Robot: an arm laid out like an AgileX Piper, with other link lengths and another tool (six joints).
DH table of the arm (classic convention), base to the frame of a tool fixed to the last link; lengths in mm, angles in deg. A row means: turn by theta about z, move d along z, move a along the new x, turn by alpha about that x. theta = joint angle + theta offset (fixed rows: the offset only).
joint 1: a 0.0; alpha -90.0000; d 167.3; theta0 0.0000
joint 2: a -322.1; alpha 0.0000; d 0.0; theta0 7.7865
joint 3: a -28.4; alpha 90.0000; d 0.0; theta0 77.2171
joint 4: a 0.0; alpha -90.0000; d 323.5; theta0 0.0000
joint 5: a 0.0; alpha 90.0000; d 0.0; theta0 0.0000
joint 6: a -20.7; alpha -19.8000; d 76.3; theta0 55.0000
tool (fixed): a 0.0; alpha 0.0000; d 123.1; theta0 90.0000
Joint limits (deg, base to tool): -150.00..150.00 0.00..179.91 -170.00..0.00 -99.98..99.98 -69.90..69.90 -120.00..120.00
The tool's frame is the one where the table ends.
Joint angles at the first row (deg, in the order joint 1, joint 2, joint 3, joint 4, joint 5, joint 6):
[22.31, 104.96, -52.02, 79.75, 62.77, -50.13]
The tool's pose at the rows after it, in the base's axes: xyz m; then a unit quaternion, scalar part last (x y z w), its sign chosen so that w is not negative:
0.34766, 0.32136, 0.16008, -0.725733, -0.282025, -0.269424, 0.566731
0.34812, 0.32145, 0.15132, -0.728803, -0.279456, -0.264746, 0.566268
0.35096, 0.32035, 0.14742, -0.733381, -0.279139, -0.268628, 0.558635
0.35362, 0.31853, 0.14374, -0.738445, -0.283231, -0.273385, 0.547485
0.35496, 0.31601, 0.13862, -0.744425, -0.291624, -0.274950, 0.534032
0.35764, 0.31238, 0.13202, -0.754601, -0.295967, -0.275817, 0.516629
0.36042, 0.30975, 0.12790, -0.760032, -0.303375, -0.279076, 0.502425
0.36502, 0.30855, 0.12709, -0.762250, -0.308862, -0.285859, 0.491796
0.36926, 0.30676, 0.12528, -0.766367, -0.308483, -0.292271, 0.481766
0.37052, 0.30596, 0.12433, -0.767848, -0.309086, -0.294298, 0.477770
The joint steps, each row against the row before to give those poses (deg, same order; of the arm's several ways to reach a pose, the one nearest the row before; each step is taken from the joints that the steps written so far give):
[0.00, 1.49, 0.00, 0.52, 0.42, -0.97]
[0.00, 1.20, 0.00, 0.24, -0.13, -0.54]
[0.00, 0.23, 0.00, 0.00, -1.14, -0.12]
[0.00, 0.00, 0.00, -0.52, -1.47, -0.10]
[0.00, 0.00, 0.00, -1.28, -1.52, 0.12]
[0.00, 0.00, 0.00, -1.45, -2.02, 0.85]
[0.00, 0.00, -0.14, -1.22, -1.62, 0.23]
[0.00, 0.00, -0.41, -0.62, -1.31, 0.00]
[0.00, 0.00, -0.10, -0.09, -1.42, 0.11]
[0.00, 0.00, 0.00, -0.11, -0.53, 0.00]

